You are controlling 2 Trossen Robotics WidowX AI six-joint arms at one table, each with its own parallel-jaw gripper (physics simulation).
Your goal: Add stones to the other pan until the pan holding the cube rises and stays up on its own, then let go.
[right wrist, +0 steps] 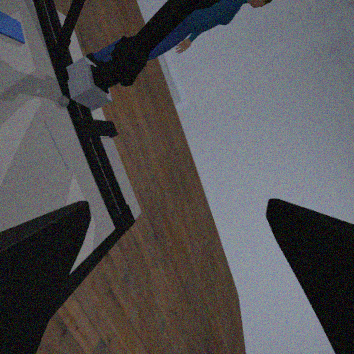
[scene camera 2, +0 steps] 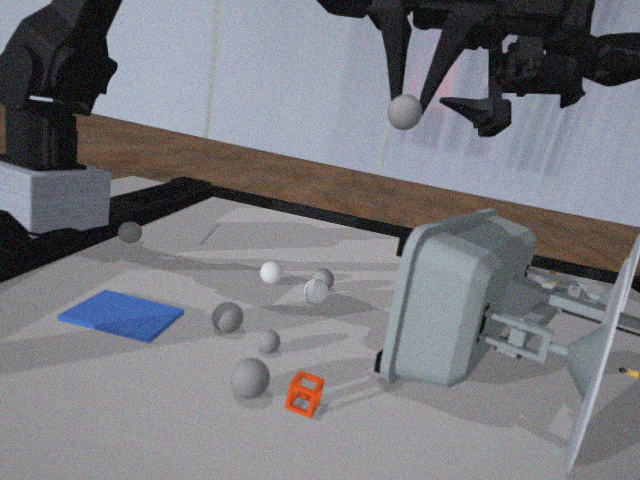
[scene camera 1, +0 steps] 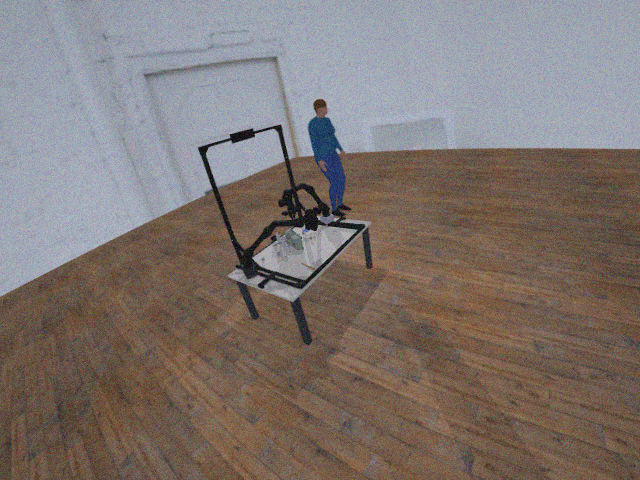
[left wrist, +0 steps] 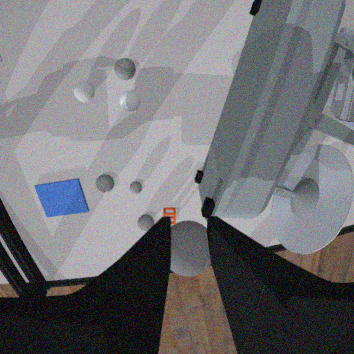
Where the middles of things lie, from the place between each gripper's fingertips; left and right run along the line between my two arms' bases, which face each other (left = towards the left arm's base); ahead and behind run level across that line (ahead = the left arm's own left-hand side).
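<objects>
Here is the orange wire cube (scene camera 2: 313, 396), and my left hand is 21 cm above it, 12 cm past it and 2 cm to the right of it. The blue flat pad (scene camera 2: 112, 312) is 22 cm below my left hand, 7 cm behind it and 20 cm to the left of it. Going by their middles, of the things named here the orange wire cube is the nearest to my left hand.
As for the orange wire cube and my right hand, the hand is 29 cm above the cube, 48 cm past it and 4 cm to the right of it. The blue flat pad is 30 cm below my right hand, and it is 43 cm behind that hand and 22 cm to the left of it. By its middle, the orange wire cube is nearer to my left hand than to my right hand.
</objects>
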